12 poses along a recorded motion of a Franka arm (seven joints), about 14 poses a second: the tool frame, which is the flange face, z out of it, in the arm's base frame.
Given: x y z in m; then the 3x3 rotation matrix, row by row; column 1 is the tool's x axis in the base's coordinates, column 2 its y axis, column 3 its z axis. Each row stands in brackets.
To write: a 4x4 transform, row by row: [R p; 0 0 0 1], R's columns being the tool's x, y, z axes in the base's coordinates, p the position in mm. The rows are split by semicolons. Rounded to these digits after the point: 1 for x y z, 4 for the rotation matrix.
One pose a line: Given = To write
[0.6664 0.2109 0.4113], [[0.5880 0.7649 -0.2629], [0.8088 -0.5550 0.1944], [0.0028 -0.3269 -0.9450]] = 0.5880 0.7649 -0.2629 666.4; 0.8088 -0.5550 0.1944 210.9; 0.0028 -0.3269 -0.9450 411.3; 0 0 0 1
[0.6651 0.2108 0.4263], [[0.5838 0.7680 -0.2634], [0.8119 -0.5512 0.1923], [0.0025 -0.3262 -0.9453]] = 0.5838 0.7680 -0.2634 665.1; 0.8119 -0.5512 0.1923 210.8; 0.0025 -0.3262 -0.9453 426.3; 0 0 0 1
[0.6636 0.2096 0.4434], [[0.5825 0.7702 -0.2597], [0.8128 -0.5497 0.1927], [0.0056 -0.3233 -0.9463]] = 0.5825 0.7702 -0.2597 663.6; 0.8128 -0.5497 0.1927 209.6; 0.0056 -0.3233 -0.9463 443.4; 0 0 0 1
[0.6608 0.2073 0.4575], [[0.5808 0.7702 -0.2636], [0.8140 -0.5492 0.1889], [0.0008 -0.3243 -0.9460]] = 0.5808 0.7702 -0.2636 660.8; 0.8140 -0.5492 0.1889 207.3; 0.0008 -0.3243 -0.9460 457.5; 0 0 0 1
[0.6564 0.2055 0.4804], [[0.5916 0.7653 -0.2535], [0.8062 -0.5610 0.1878], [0.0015 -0.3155 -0.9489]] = 0.5916 0.7653 -0.2535 656.4; 0.8062 -0.5610 0.1878 205.5; 0.0015 -0.3155 -0.9489 480.4; 0 0 0 1
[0.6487 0.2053 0.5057], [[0.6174 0.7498 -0.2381], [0.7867 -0.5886 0.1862], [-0.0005 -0.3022 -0.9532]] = 0.6174 0.7498 -0.2381 648.7; 0.7867 -0.5886 0.1862 205.3; -0.0005 -0.3022 -0.9532 505.7; 0 0 0 1
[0.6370 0.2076 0.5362], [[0.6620 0.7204 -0.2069], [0.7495 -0.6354 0.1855], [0.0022 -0.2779 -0.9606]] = 0.6620 0.7204 -0.2069 637.0; 0.7495 -0.6354 0.1855 207.6; 0.0022 -0.2779 -0.9606 536.2; 0 0 0 1
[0.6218 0.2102 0.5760], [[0.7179 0.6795 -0.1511], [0.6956 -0.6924 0.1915], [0.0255 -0.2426 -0.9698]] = 0.7179 0.6795 -0.1511 621.8; 0.6956 -0.6924 0.1915 210.2; 0.0255 -0.2426 -0.9698 576.0; 0 0 0 1
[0.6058 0.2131 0.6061], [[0.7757 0.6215 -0.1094], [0.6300 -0.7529 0.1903], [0.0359 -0.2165 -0.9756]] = 0.7757 0.6215 -0.1094 605.8; 0.6300 -0.7529 0.1903 213.1; 0.0359 -0.2165 -0.9756 606.1; 0 0 0 1
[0.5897 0.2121 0.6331], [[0.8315 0.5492 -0.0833], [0.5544 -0.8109 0.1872], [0.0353 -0.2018 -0.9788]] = 0.8315 0.5492 -0.0833 589.7; 0.5544 -0.8109 0.1872 212.1; 0.0353 -0.2018 -0.9788 633.1; 0 0 0 1
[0.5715 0.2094 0.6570], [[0.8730 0.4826 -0.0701], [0.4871 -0.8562 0.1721], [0.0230 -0.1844 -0.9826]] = 0.8730 0.4826 -0.0701 571.5; 0.4871 -0.8562 0.1721 209.4; 0.0230 -0.1844 -0.9826 657.0; 0 0 0 1
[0.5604 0.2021 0.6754], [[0.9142 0.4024 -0.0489], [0.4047 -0.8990 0.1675], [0.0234 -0.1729 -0.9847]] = 0.9142 0.4024 -0.0489 560.4; 0.4047 -0.8990 0.1675 202.1; 0.0234 -0.1729 -0.9847 675.4; 0 0 0 1
